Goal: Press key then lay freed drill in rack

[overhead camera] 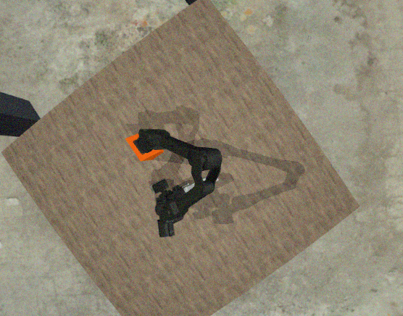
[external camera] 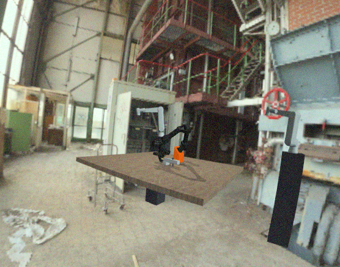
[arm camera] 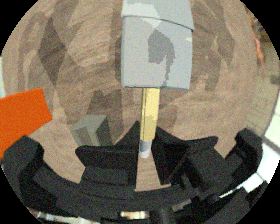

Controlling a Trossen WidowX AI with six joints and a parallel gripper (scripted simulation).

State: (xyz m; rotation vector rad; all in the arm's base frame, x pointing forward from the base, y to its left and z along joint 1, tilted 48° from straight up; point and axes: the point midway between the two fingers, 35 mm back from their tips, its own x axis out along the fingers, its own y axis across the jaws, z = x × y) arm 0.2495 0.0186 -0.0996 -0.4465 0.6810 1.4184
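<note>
My gripper tip is now 4 cm to the right of the yellow drill, 4 cm below it and 1 cm short of it. The rest, counted from my gripper tip: grey slab (8 cm behind, 2 cm to the right, 1 cm above); dark key (16 cm to the left, 4 cm above, 3 cm ahead).
</note>
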